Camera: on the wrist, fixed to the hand. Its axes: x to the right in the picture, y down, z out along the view.
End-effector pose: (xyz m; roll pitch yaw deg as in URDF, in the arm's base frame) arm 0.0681 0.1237 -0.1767 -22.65 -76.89 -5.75
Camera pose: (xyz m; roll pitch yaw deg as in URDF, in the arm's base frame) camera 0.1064 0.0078 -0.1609 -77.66 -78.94 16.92
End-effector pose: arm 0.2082 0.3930 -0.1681 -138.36 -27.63 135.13
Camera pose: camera 0.2252 0.3648 -0.0495 -171.54 -22.56 135.95
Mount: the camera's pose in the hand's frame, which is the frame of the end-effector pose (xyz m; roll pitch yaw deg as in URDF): 0.0267 -0.0856 -0.0843 -32.94 -4.29 2.81
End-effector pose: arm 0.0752 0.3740 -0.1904 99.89 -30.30 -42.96
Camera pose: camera 0.1845 0.4058 -0.2372 69.95 -32.21 -48.53
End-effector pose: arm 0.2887 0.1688 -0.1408 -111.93 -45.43 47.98
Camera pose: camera 0.2827 0.0931 -0.0440 -147.44 -41.16 51.87
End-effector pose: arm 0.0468 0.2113 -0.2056 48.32 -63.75 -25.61
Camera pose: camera 0.1571 0.1651 -0.2347 18.86 -68.66 -29.29
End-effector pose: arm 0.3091 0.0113 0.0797 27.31 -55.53 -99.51
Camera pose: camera 0.2542 -0.0903 0.0371 -6.43 -60.63 -98.44
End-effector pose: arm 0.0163 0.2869 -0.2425 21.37 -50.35 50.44
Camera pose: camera 0.1187 0.3339 -0.2919 -12.93 -55.36 52.28
